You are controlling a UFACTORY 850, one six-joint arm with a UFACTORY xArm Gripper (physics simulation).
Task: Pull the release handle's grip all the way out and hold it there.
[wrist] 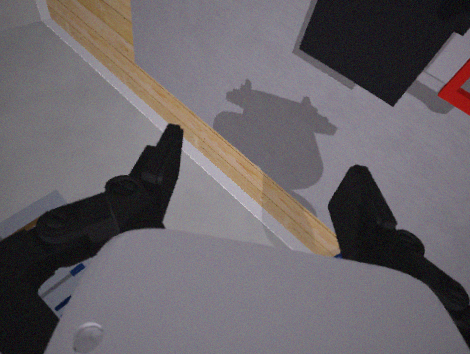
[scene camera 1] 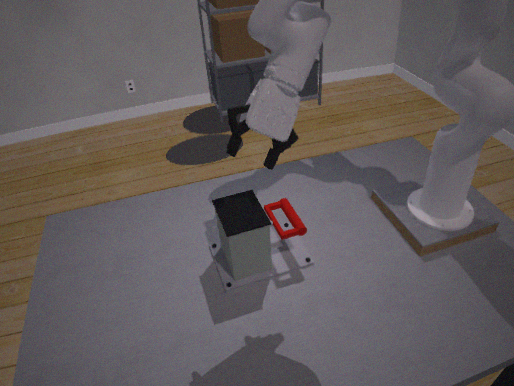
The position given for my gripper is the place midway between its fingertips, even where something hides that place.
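Observation:
There is my gripper (scene camera 1: 249,161), which I also find in the wrist view (wrist: 262,168). I can see a light base plate (scene camera 1: 289,254) as well.

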